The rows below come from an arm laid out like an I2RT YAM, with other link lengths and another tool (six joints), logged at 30 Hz.
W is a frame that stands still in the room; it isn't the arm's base.
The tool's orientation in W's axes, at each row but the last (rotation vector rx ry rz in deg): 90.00 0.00 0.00; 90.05 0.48 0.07; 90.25 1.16 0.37; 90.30 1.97 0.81; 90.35 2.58 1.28; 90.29 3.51 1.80; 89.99 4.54 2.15; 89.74 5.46 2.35; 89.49 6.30 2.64; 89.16 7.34 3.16; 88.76 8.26 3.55
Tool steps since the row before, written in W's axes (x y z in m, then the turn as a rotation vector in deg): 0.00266 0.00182 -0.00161 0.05 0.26 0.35; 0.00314 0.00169 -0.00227 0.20 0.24 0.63; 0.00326 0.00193 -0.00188 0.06 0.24 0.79; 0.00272 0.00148 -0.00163 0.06 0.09 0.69; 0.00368 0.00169 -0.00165 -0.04 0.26 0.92; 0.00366 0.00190 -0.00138 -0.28 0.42 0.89; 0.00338 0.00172 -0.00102 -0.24 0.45 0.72; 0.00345 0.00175 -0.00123 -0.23 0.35 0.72; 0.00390 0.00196 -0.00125 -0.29 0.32 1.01; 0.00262 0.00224 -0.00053 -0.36 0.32 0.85; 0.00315 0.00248 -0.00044 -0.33 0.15 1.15
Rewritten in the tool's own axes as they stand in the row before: 0.00266 -0.00161 -0.00182 0.05 0.35 -0.26; 0.00316 -0.00226 -0.00167 0.20 0.63 -0.24; 0.00331 -0.00186 -0.00187 0.06 0.79 -0.24; 0.00279 -0.00160 -0.00139 0.05 0.69 -0.09; 0.00377 -0.00161 -0.00152 -0.04 0.92 -0.27; 0.00379 -0.00132 -0.00167 -0.27 0.88 -0.44; 0.00352 -0.00093 -0.00146 -0.22 0.71 -0.47; 0.00363 -0.00110 -0.00145 -0.22 0.71 -0.37; 0.00412 -0.00107 -0.00157 -0.30 1.00 -0.34; 0.00288 -0.00038 -0.00192 -0.36 0.84 -0.35; 0.00347 -0.00022 -0.00205 -0.37 1.13 -0.17
